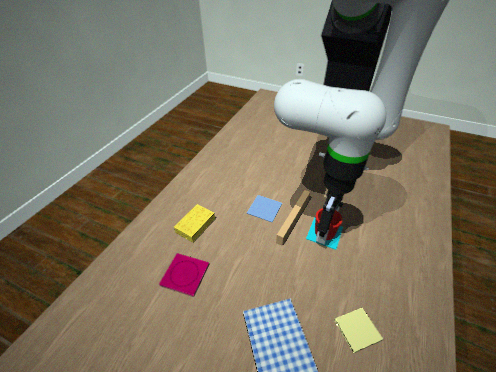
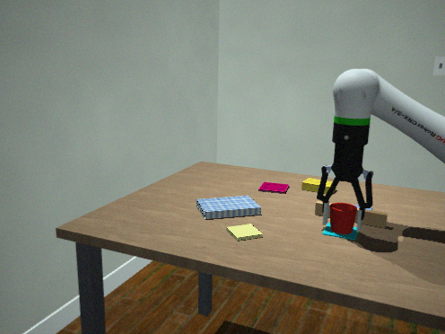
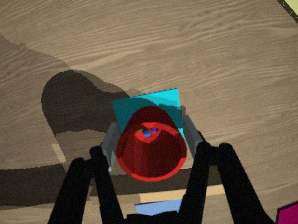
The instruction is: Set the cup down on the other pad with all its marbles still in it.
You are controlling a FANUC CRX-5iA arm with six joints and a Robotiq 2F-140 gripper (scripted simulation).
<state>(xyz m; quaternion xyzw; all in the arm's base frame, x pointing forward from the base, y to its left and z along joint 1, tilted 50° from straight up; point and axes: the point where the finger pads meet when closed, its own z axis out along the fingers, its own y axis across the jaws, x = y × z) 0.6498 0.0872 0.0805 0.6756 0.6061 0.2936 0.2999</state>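
Now: the red cup 2 cm below my hand. Round my hand: yellow sponge (38 cm to the right, 12 cm ahead, 2 cm below); cyan pad (5 cm below); wooden rail (10 cm to the right, 3 cm below, 1 cm behind).
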